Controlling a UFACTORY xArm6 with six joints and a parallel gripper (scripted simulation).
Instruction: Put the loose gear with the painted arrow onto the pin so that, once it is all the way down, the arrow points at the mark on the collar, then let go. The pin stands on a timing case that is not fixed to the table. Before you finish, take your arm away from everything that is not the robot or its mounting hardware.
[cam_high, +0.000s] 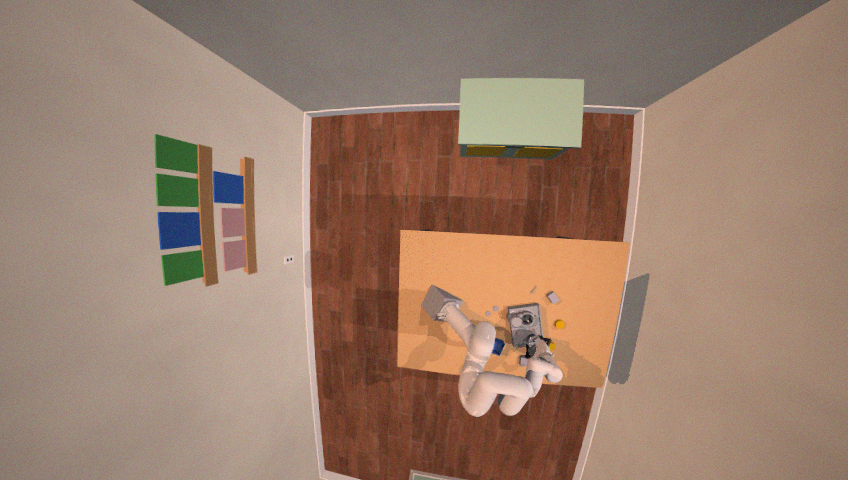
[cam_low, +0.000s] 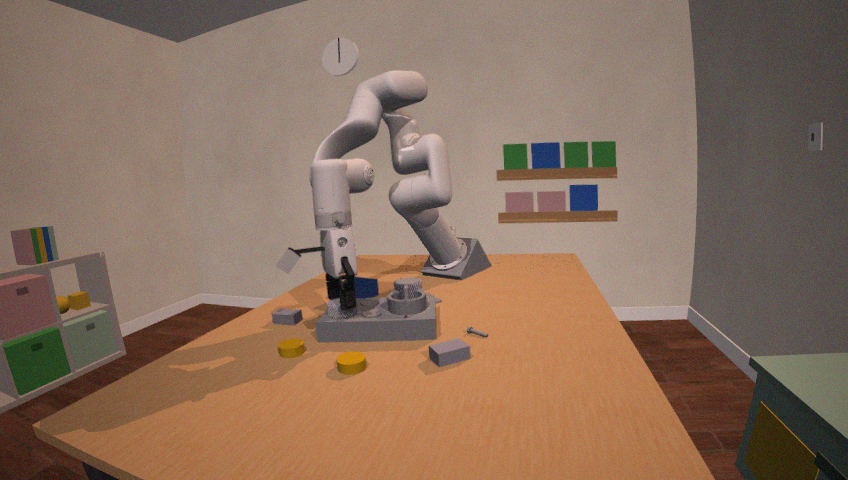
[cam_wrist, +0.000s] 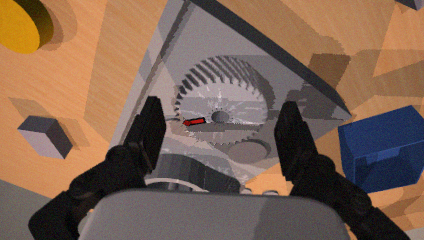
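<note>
My gripper is now 20 mm above the grey gear. From my hand the other things lie so: blue bin 210 mm behind, 80 mm to the right, 60 mm below; then small bolt 30 mm behind, 270 mm to the left, 70 mm below; then flat grey disc 220 mm behind, 140 mm to the left, 70 mm below.
</note>
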